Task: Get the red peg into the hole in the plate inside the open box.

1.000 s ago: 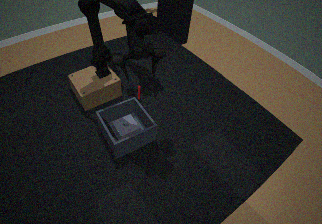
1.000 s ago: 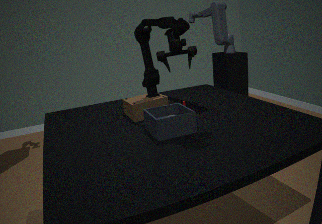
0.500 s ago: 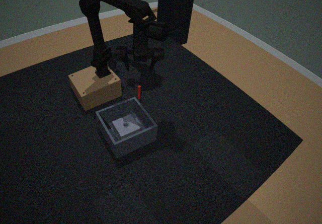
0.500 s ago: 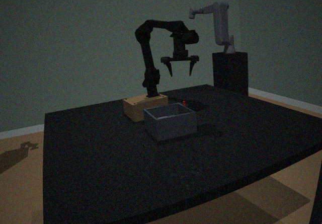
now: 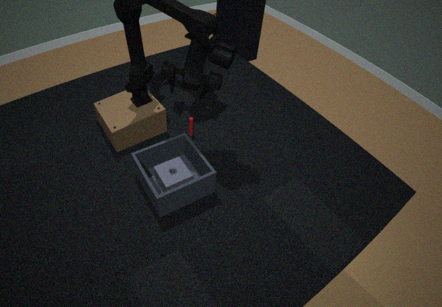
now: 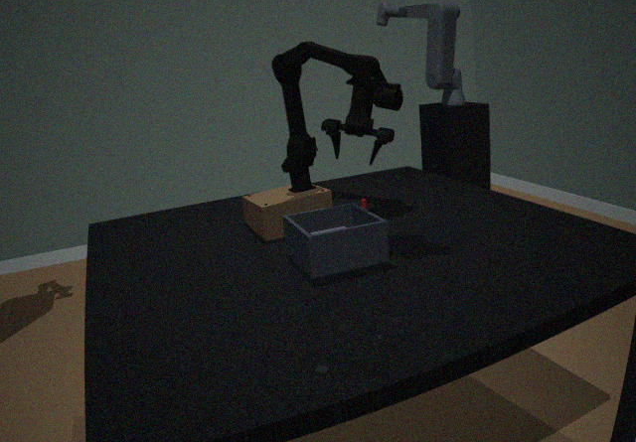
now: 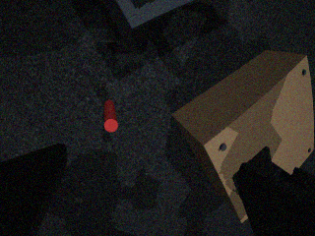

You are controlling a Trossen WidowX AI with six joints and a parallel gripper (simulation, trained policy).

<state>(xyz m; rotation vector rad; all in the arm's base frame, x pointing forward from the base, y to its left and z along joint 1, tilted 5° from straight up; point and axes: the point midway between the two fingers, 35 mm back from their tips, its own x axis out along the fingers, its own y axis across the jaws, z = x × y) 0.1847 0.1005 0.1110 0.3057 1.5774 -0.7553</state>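
Right now the red peg is 15 cm below my gripper tip, 3 cm to the left of it and 1 cm behind it. The rest, counted from my gripper tip: grey box 16 cm below, 15 cm ahead, 14 cm to the right.
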